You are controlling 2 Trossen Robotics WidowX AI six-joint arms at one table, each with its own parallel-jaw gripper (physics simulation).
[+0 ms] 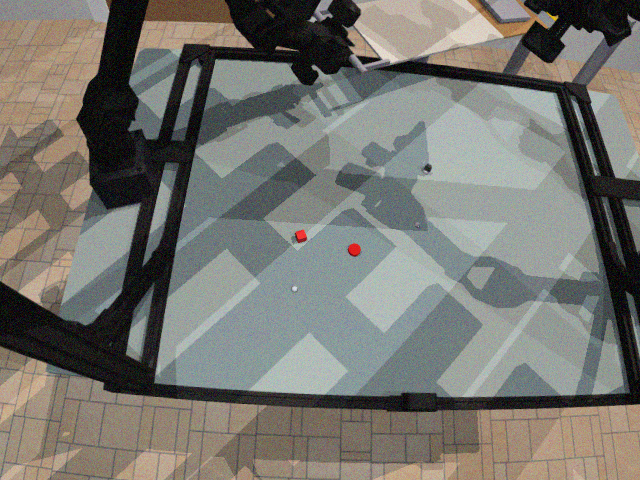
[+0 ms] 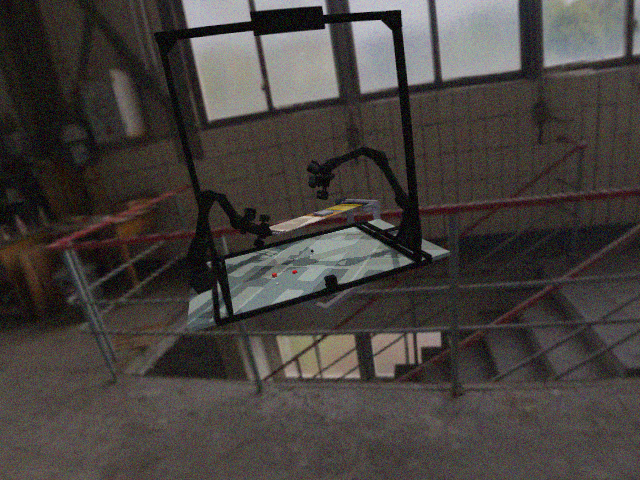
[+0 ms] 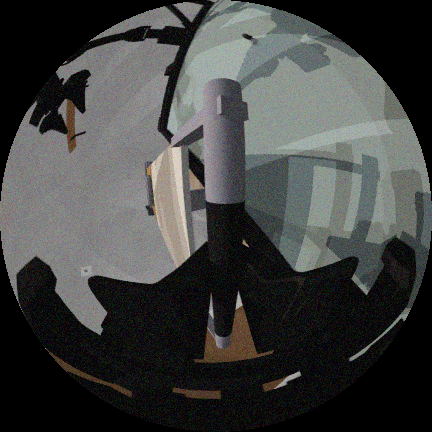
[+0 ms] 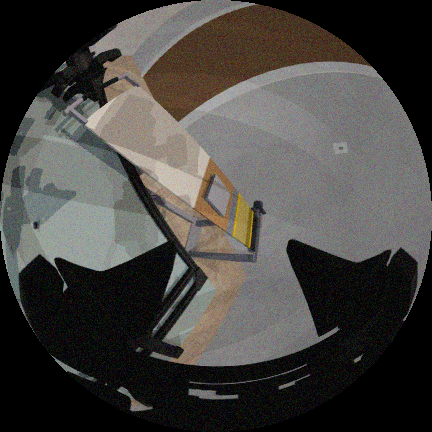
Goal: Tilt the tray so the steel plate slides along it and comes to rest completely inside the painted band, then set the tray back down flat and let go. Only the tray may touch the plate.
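A long cream tray (image 1: 434,31) (image 2: 294,223) (image 3: 170,200) (image 4: 145,130) lies past the table's back edge; its exact tilt is hard to judge. The grey steel plate (image 1: 504,10) (image 2: 324,212) (image 4: 219,194) rests on its orange section, between the cream part and the yellow band (image 2: 345,207) (image 4: 243,220), apart from the yellow. My left gripper (image 1: 343,51) (image 2: 266,229) (image 3: 220,245) is shut on the tray's grey handle bar (image 3: 224,145). My right gripper (image 2: 316,180) (image 4: 233,246) is open and empty, above the tray's yellow end.
A red cube (image 1: 301,236) (image 2: 274,275), a red disc (image 1: 354,250) (image 2: 294,272), a small white ball (image 1: 294,288) and a small dark object (image 1: 427,168) (image 4: 36,225) lie on the glassy table (image 1: 310,361). Black frame bars (image 1: 289,396) (image 2: 408,129) edge the table and rise over it.
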